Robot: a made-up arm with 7 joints. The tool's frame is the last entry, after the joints. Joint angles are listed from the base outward.
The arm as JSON. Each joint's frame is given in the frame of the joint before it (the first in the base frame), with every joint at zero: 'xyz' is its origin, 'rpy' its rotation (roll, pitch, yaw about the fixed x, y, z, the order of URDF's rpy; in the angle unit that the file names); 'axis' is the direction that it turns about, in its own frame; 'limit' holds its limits. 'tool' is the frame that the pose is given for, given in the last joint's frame.
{
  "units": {
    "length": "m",
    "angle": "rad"
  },
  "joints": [
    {
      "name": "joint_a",
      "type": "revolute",
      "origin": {
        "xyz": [
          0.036,
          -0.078,
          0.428
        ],
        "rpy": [
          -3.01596,
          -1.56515,
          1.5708
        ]
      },
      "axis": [
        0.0,
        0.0,
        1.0
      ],
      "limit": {
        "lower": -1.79,
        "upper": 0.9
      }
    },
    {
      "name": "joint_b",
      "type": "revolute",
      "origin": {
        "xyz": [
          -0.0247,
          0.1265,
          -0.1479
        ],
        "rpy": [
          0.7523,
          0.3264,
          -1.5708
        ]
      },
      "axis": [
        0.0,
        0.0,
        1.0
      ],
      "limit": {
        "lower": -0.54,
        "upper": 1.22
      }
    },
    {
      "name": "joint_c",
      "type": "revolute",
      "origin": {
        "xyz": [
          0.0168,
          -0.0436,
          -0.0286
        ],
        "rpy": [
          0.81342,
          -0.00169,
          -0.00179
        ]
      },
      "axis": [
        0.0,
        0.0,
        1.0
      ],
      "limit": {
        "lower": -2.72,
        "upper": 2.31
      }
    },
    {
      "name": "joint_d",
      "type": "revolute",
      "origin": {
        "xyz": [
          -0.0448,
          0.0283,
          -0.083
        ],
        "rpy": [
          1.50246,
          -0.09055,
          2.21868
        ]
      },
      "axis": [
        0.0,
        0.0,
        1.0
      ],
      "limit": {
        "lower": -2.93,
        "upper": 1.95
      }
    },
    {
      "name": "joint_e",
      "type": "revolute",
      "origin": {
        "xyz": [
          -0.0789,
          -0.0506,
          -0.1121
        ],
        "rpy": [
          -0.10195,
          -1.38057,
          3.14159
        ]
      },
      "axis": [
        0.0,
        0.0,
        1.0
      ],
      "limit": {
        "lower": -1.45,
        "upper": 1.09
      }
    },
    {
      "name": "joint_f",
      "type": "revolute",
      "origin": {
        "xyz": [
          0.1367,
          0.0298,
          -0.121
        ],
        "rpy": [
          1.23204,
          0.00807,
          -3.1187
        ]
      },
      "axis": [
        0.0,
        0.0,
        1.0
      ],
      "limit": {
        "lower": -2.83,
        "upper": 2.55
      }
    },
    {
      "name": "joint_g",
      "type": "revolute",
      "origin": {
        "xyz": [
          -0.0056,
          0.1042,
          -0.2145
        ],
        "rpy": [
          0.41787,
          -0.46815,
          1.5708
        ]
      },
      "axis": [
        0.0,
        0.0,
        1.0
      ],
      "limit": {
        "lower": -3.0,
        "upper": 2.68
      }
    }
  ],
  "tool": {
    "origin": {
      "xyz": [
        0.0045,
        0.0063,
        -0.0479
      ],
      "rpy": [
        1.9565,
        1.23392,
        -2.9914
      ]
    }
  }
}
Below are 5 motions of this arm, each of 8 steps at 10 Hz.
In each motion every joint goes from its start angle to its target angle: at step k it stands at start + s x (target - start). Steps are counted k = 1, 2, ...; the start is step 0. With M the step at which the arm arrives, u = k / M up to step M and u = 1 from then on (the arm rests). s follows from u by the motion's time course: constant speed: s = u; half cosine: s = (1 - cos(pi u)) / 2; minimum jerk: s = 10 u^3 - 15 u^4 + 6 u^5.
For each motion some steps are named. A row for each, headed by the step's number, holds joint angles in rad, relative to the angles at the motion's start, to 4 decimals.
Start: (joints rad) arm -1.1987 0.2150 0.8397 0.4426 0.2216 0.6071 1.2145
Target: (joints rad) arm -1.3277 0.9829 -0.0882 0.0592 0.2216 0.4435 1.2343
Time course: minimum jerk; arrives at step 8
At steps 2, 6, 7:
2: -0.0134 0.0795 -0.0961 -0.0397 0.0000 -0.0169 0.0020
6: -0.1156 0.6884 -0.8318 -0.3437 0.0000 -0.1467 0.0178
7: -0.1269 0.7556 -0.9130 -0.3772 0.0000 -0.1610 0.0195

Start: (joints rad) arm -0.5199 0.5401 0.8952 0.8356 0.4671 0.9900 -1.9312
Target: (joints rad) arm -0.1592 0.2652 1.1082 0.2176 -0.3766 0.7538 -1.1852
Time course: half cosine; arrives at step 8
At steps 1, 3, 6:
1: 0.0137 -0.0105 0.0081 -0.0235 -0.0321 -0.0090 0.0284
3: 0.1113 -0.0849 0.0657 -0.1908 -0.2604 -0.0729 0.2303
6: 0.3079 -0.2346 0.1818 -0.5275 -0.7201 -0.2016 0.6368

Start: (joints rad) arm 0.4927 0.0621 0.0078 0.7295 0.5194 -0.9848 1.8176
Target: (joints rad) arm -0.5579 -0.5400 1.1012 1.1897 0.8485 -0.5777 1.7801
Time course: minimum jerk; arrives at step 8
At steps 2, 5, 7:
2: -0.1088 -0.0623 0.1132 0.0476 0.0341 0.0421 -0.0039
5: -0.7615 -0.4364 0.7925 0.3335 0.2385 0.2951 -0.0272
7: -1.0337 -0.5924 1.0758 0.4528 0.3238 0.4006 -0.0369

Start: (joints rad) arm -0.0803 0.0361 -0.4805 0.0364 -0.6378 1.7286 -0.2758
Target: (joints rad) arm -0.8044 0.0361 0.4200 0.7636 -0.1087 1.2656 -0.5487
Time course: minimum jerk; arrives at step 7
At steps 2, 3, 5, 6, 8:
2: -0.1048 0.0000 0.1303 0.1052 0.0766 -0.0670 -0.0395
3: -0.2664 0.0000 0.3313 0.2675 0.1946 -0.1703 -0.1004
5: -0.6193 0.0000 0.7702 0.6220 0.4525 -0.3960 -0.2334
6: -0.7073 0.0000 0.8796 0.7103 0.5168 -0.4522 -0.2666
8: -0.7241 0.0000 0.9005 0.7272 0.5291 -0.4630 -0.2729

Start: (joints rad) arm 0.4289 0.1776 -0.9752 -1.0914 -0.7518 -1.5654 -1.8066
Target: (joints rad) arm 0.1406 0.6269 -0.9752 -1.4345 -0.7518 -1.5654 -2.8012
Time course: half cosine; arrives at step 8
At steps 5, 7, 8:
5: -0.1993 0.3106 0.0000 -0.2372 0.0000 0.0000 -0.6876
7: -0.2773 0.4322 0.0000 -0.3300 0.0000 0.0000 -0.9567
8: -0.2883 0.4493 0.0000 -0.3431 0.0000 0.0000 -0.9946

